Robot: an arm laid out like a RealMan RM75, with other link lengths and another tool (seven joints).
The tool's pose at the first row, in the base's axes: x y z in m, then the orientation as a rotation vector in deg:
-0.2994 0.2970 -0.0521 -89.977 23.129 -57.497
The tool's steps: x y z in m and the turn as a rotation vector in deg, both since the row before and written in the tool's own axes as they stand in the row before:
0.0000 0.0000 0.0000 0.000 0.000 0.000
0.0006 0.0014 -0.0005 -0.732 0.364 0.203
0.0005 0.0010 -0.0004 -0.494 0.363 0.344
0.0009 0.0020 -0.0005 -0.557 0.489 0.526
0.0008 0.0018 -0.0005 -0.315 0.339 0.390
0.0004 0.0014 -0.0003 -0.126 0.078 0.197
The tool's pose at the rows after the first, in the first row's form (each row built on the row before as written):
-0.2994 0.2970 -0.0521 -89.977 23.129 -57.497
-0.2991 0.2959 -0.0532 -90.400 23.942 -57.594
-0.2989 0.2950 -0.0540 -90.559 24.728 -57.597
-0.2983 0.2935 -0.0555 -90.651 25.774 -57.559
-0.2978 0.2921 -0.0569 -90.639 26.478 -57.518
-0.2975 0.2912 -0.0581 -90.644 26.751 -57.422

